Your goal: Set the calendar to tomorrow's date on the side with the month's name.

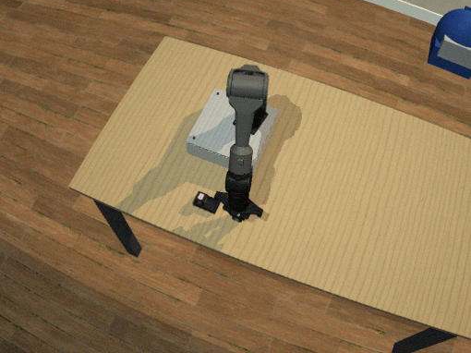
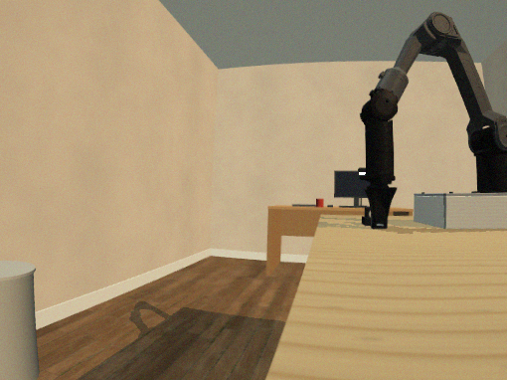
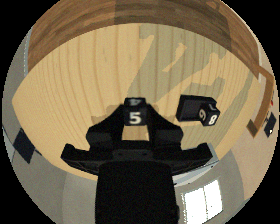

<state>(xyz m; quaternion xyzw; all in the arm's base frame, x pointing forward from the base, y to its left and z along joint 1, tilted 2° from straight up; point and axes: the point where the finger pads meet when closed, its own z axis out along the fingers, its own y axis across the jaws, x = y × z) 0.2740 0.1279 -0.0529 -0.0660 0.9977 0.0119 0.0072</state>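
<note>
My gripper is now right at the black calendar cube. Also, from my hand: calendar tray: 11 cm to the right, 1 cm below, 1 cm ahead.
</note>
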